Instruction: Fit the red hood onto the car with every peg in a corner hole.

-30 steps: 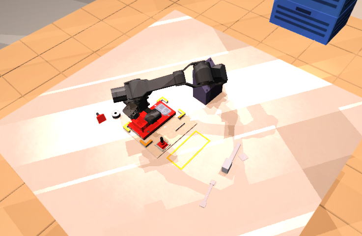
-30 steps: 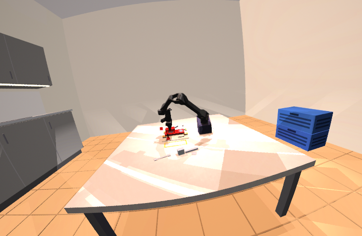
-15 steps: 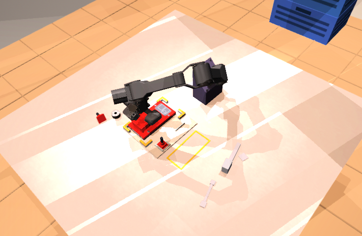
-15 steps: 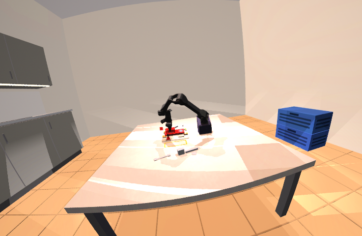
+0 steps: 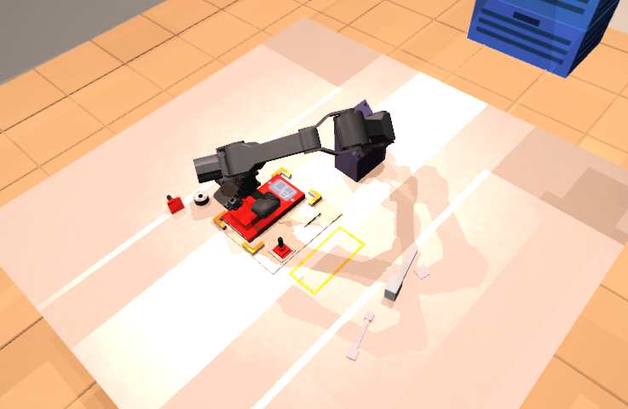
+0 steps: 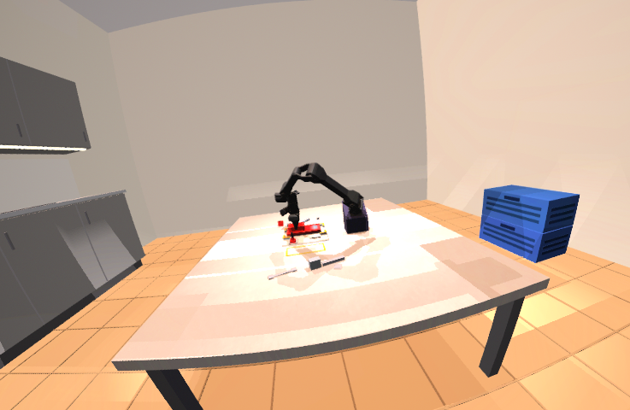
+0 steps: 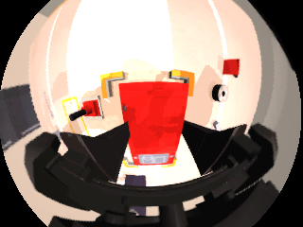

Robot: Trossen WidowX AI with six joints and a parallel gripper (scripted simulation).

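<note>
My gripper tip is now 1 cm below the red hood. Also, from my gripper tip: white wheel 6 cm ahead, 15 cm to the right, 3 cm below; then white engine block 1 cm to the left, 1 cm below.
</note>
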